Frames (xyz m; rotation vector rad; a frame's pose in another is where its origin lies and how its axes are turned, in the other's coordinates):
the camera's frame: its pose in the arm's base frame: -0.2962 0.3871 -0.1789 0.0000 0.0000 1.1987
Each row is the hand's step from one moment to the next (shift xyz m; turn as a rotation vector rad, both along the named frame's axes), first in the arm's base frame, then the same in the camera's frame.
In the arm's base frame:
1: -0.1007 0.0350 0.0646 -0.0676 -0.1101 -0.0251
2: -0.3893 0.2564 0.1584 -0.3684 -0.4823 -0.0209
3: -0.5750 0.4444 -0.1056 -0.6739 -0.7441 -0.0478
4: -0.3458 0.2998 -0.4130 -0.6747 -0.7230 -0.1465
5: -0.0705 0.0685 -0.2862 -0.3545 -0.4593 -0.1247
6: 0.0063 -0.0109 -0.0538 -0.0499 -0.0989 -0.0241
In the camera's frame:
1: -0.0040 0.1065 0.0646 -0.1271 0.0229 -0.0251
2: 0.0973 0.4559 0.1584 -0.5832 0.1678 -0.0209
3: 0.2049 0.6972 -0.1056 -0.9382 0.3573 -0.0478
4: 0.1536 0.4311 -0.4130 -0.9188 0.3657 -0.1465
5: 0.0382 0.0906 -0.2862 -0.5568 0.1633 -0.1247
6: -0.0079 -0.0098 -0.0538 -0.1103 0.0105 -0.0241

